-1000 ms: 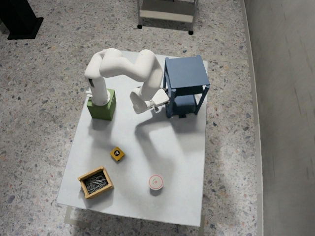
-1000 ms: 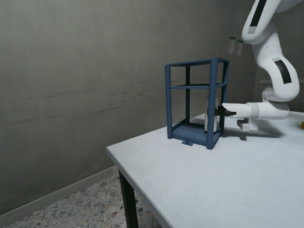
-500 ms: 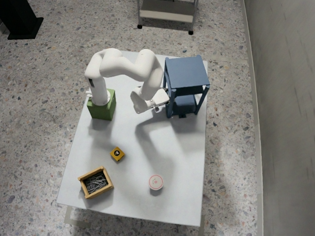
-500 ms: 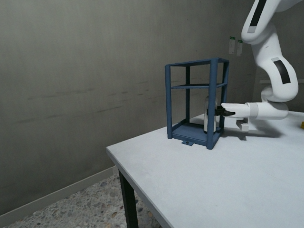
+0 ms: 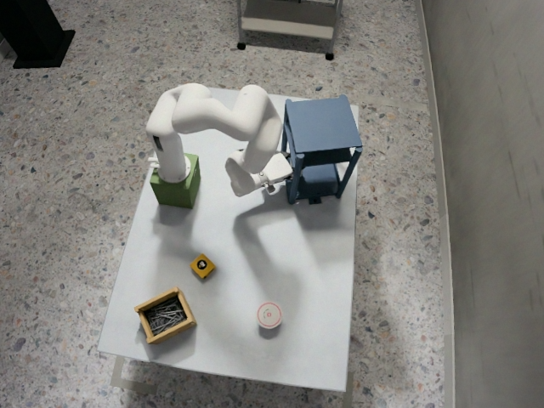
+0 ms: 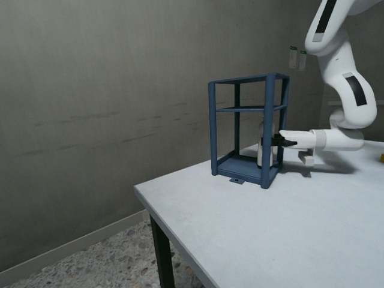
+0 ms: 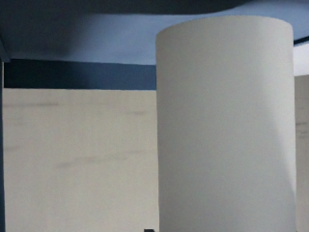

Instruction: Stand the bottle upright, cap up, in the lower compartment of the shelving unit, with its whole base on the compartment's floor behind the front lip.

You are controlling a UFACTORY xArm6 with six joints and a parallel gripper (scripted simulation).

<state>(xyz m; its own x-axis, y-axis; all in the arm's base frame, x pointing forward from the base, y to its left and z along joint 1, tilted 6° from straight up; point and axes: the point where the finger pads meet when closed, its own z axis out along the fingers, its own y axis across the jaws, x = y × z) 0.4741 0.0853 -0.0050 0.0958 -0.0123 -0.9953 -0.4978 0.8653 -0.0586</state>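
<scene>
Right now my hand is 6 cm short of the blue shelving unit, 4 cm below it and 1 cm to the right of it. From my hand the other things lie so: white round container (59 cm to the right, 11 cm below, 10 cm behind).
</scene>
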